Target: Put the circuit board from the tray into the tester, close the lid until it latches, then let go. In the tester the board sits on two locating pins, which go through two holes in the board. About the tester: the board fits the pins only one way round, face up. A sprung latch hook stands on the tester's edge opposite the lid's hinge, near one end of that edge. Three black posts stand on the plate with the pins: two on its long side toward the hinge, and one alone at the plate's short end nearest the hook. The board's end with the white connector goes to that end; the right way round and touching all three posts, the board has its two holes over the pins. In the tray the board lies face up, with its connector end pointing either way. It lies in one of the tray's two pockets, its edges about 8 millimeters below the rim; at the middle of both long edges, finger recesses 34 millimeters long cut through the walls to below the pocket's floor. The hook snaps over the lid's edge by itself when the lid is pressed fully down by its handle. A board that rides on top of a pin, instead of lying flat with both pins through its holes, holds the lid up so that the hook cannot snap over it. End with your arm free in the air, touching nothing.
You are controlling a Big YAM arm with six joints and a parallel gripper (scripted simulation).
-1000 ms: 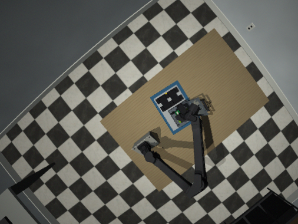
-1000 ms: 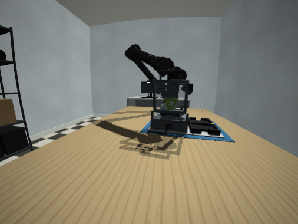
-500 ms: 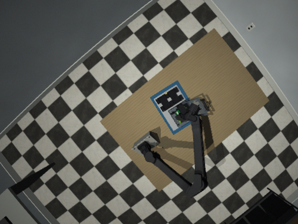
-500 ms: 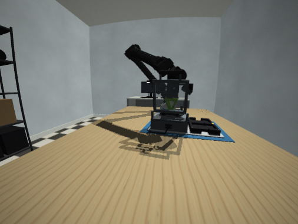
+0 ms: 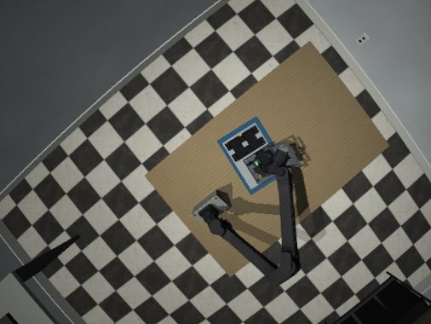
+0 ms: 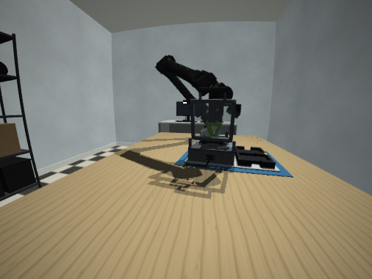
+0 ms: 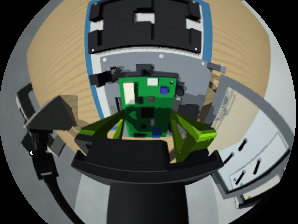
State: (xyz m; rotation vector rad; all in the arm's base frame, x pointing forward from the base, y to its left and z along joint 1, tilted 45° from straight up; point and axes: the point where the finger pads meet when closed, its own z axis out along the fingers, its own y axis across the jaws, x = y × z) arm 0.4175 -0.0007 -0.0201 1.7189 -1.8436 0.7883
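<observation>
The green circuit board is right at my hand. Round my hand: tester plate (20 mm below, 10 mm to the left, 10 mm ahead); clear lid (130 mm ahead, 90 mm above, 10 mm to the right).
</observation>
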